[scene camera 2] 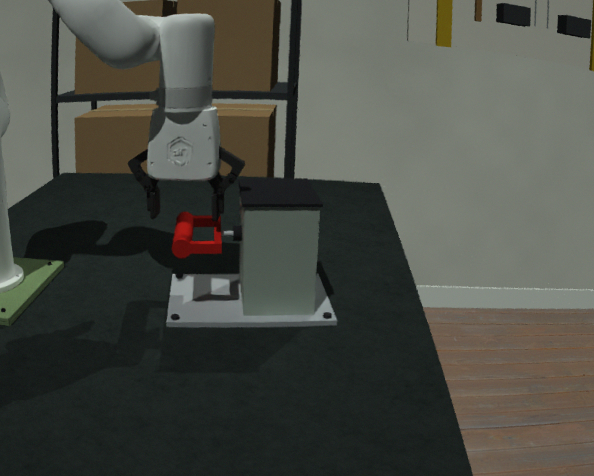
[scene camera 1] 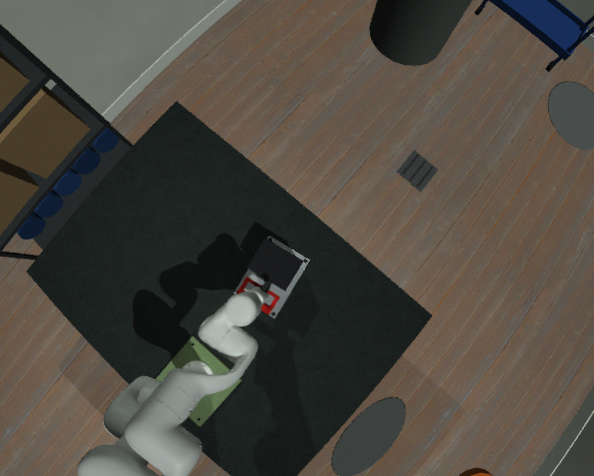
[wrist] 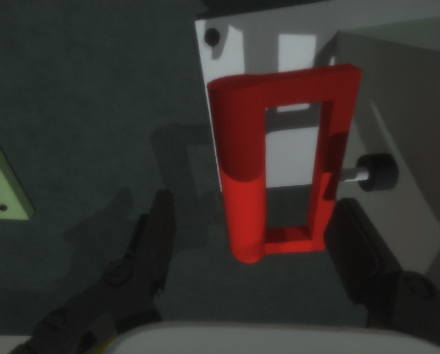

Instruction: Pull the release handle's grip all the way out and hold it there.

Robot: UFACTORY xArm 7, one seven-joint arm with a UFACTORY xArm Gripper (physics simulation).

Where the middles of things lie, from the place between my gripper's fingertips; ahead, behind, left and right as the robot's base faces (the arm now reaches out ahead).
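I find the light base plate [scene camera 2: 196, 300] 90 mm ahead of my hand and 130 mm below it.
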